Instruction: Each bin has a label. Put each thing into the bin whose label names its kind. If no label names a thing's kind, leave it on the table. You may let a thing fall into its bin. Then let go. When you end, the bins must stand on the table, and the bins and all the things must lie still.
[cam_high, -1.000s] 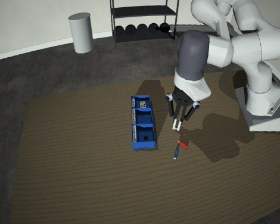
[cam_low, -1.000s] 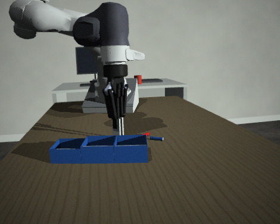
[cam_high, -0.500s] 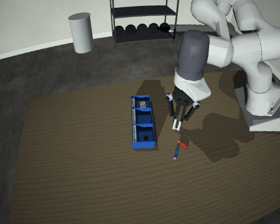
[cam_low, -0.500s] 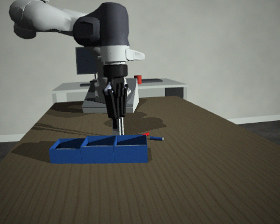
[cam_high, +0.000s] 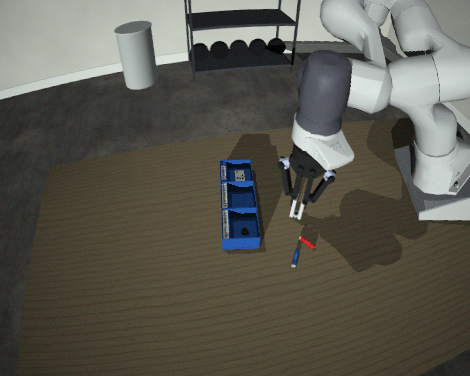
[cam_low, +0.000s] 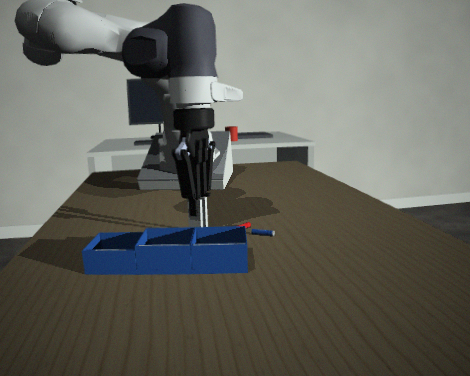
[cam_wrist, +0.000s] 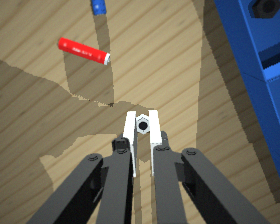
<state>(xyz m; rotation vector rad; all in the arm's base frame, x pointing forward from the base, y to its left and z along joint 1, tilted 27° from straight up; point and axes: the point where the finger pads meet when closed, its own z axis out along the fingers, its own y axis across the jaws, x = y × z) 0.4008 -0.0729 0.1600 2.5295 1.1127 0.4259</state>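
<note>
My gripper is now 14 cm short of the dark nut and 3 cm above it. Round my hand: red marker (2 cm ahead, 8 cm to the left, 3 cm below); then white nut (3 cm below); then blue cylinder (6 cm ahead, 11 cm to the left, 3 cm below).
</note>
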